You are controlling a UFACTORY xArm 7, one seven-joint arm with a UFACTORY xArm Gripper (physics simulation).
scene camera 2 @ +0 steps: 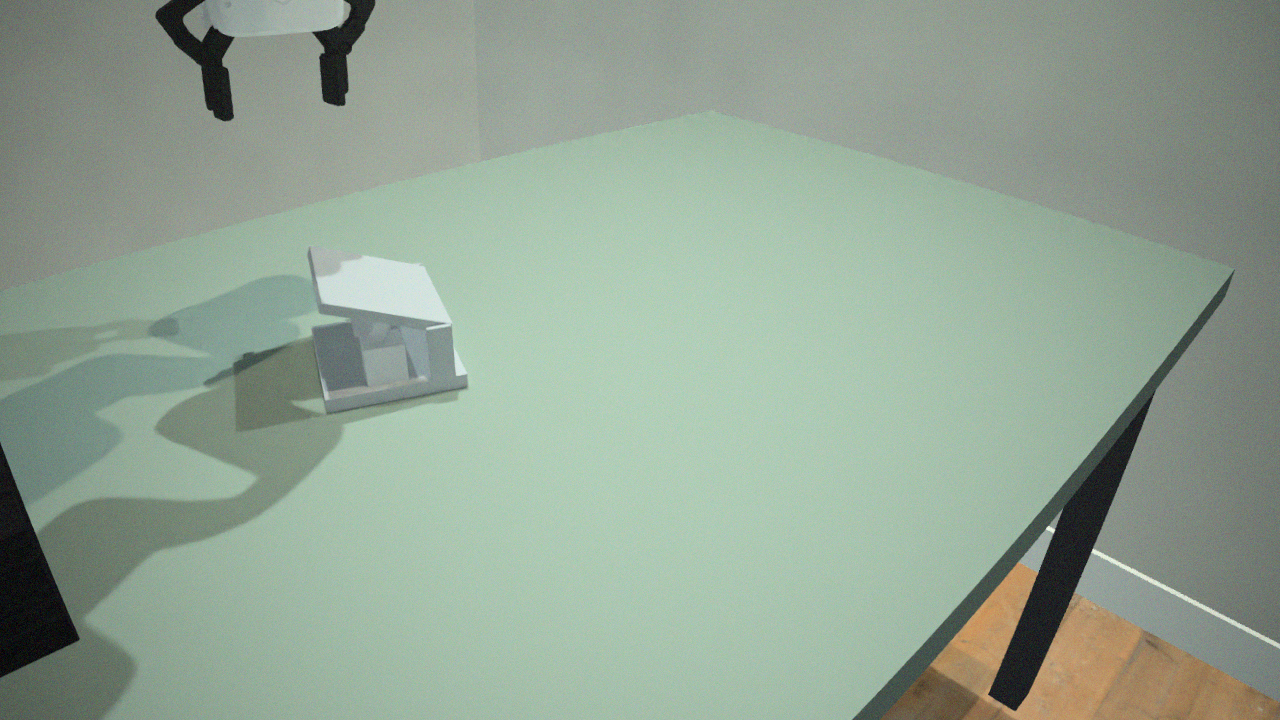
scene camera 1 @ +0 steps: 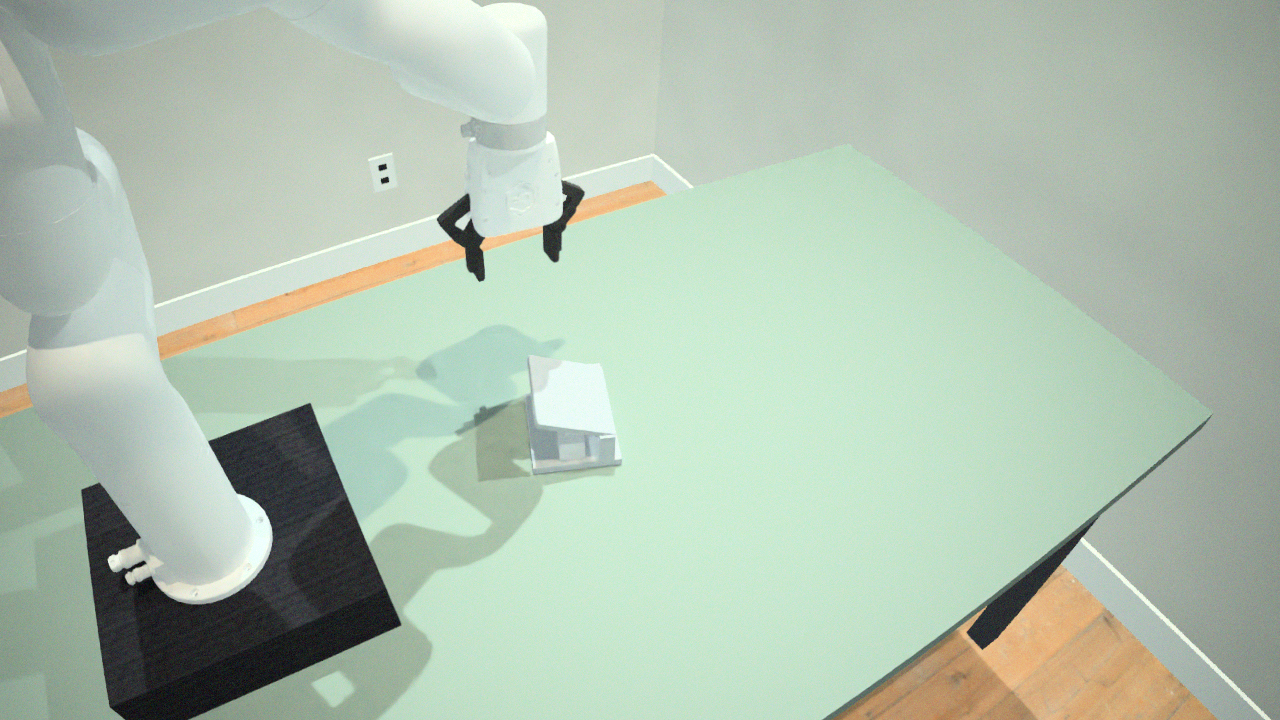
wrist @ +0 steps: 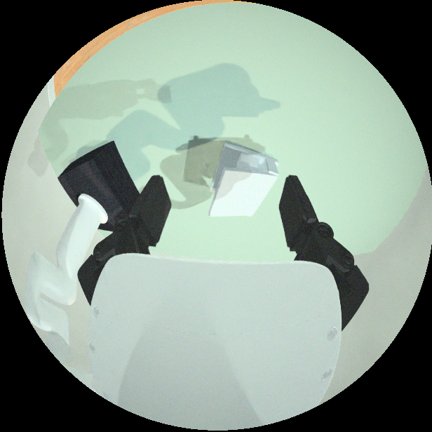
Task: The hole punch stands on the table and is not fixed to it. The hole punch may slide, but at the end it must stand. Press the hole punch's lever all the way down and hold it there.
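Pixels of known places: gripper, fingertip midpoint: (scene camera 2: 280, 111) (scene camera 1: 515, 265); arm's base, origin of the base link: (scene camera 1: 212, 548).
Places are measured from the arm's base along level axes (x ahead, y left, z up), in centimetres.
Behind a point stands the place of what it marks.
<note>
The hole punch (scene camera 1: 577, 450) @(z -5.0, x 40.1, y -5.6 cm) (scene camera 2: 438, 353) @(z -4.5, x 42.7, y -7.5 cm) (wrist: 250, 159) is pale grey-white and stands upright on the green table (scene camera 1: 805, 402) @(z -7.8, x 70.4, y -13.2 cm) (scene camera 2: 716, 402) @(z -7.8, x 56.0, y -22.9 cm) (wrist: 320, 90). Its lever (scene camera 1: 572, 394) @(z -1.0, x 42.4, y -0.9 cm) (scene camera 2: 380, 288) @(z -0.9, x 42.0, y -1.7 cm) (wrist: 242, 192) is a flat plate, tilted up, with a gap between its raised end and the base. My gripper (scene camera 1: 518, 268) @(z 10.4, x 42.1, y 11.0 cm) (scene camera 2: 277, 111) @(z 10.4, x 42.1, y 11.0 cm) (wrist: 223, 188) is open and empty. It hangs high above the table, apart from the hole punch, towards the wall side in the first scene view. In the wrist view the hole punch appears between and beyond the fingers.
The arm's black base block (scene camera 1: 313, 537) @(z 0.0, x 9.6, y -4.2 cm) (scene camera 2: 26, 591) @(z -3.5, x 12.4, y -13.2 cm) (wrist: 97, 180) stands left of the hole punch in the first scene view. A grey wall (scene camera 1: 984, 107) rises behind the table. Shadows of the arm fall around the hole punch.
</note>
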